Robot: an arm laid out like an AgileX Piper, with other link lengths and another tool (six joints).
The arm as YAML. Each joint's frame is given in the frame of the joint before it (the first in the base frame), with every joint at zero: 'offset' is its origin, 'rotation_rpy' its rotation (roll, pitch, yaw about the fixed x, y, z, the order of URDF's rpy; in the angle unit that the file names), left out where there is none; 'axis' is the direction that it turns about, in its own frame. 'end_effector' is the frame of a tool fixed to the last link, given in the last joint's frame.
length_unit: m
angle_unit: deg
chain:
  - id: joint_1
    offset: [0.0, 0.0, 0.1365]
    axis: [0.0, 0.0, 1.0]
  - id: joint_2
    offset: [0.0, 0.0, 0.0]
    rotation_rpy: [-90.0, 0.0, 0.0]
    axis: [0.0, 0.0, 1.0]
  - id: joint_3
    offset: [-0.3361, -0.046, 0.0]
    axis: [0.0, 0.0, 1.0]
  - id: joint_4
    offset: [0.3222, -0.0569, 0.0]
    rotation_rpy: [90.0, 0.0, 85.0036]
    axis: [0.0, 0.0, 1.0]
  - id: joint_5
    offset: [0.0, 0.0, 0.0]
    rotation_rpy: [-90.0, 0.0, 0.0]
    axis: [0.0, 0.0, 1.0]
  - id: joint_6
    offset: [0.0, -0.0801, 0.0]
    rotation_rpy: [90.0, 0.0, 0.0]
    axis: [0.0, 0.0, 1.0]
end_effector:
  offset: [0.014, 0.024, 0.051]
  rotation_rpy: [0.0, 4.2, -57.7]
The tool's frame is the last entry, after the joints.
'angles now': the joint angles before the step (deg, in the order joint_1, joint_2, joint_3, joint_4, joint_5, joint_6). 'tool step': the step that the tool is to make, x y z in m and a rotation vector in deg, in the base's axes. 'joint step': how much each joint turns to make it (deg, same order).
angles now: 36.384 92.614 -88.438 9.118 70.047 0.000
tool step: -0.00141 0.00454 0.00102 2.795 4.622 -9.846
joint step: -0.001 -0.389 0.769 1.240 -0.015 10.682
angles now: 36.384 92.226 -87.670 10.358 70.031 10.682
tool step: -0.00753 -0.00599 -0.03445 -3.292 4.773 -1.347
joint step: 0.000 0.000 5.511 -0.261 0.042 1.455
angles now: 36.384 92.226 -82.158 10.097 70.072 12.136
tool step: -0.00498 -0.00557 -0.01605 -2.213 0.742 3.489
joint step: 0.000 0.001 2.486 -0.495 0.001 -3.585
